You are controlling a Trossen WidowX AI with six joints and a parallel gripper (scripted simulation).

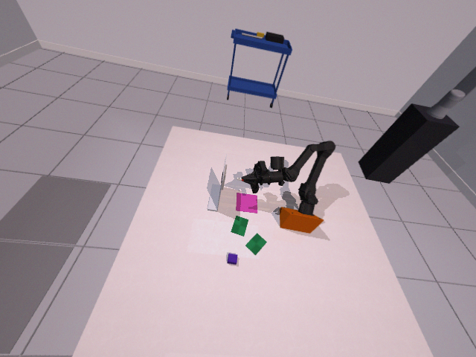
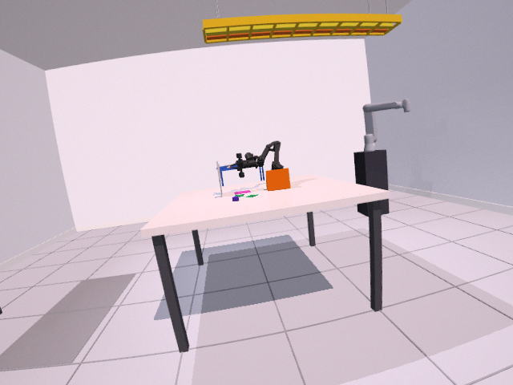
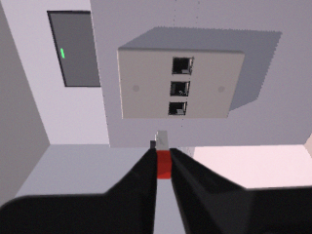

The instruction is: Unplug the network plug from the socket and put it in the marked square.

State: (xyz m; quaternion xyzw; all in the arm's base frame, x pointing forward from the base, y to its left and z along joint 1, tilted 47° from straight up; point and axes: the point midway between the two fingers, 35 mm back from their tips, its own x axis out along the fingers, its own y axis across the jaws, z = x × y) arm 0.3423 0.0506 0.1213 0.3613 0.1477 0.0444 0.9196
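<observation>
Right now my gripper tip is 210 mm above the magenta marked square, 70 mm past it and 10 mm to the left of it. Also, from my gripper tip: network plug (10 mm ahead); then upright grey panel (100 mm ahead, 90 mm below, 10 mm to the right).
</observation>
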